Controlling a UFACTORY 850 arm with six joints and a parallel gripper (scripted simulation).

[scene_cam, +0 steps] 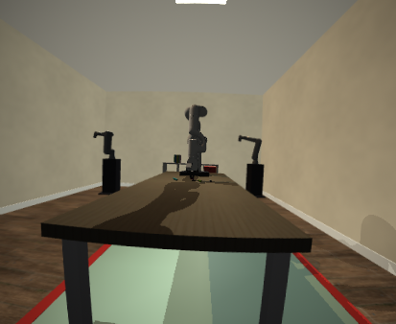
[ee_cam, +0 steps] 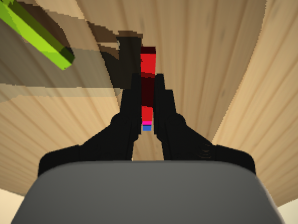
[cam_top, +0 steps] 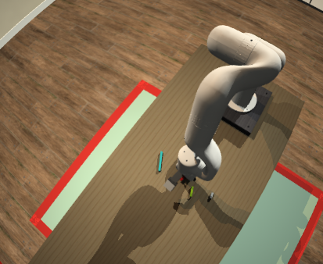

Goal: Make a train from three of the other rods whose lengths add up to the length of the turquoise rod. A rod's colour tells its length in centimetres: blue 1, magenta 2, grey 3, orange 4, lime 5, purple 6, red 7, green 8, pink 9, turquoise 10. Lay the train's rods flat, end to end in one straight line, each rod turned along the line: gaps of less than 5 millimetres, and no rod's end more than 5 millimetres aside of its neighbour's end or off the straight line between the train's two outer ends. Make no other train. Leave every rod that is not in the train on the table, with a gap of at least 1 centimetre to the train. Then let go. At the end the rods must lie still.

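Now: the red rod 2 cm below my hand. Also, from my hand: blue rod 6 cm behind, 3 cm below, 2 cm to the left; lime rod 6 cm to the left, 6 cm ahead, 3 cm below; magenta rod 5 cm behind, 3 cm below, 1 cm to the left.
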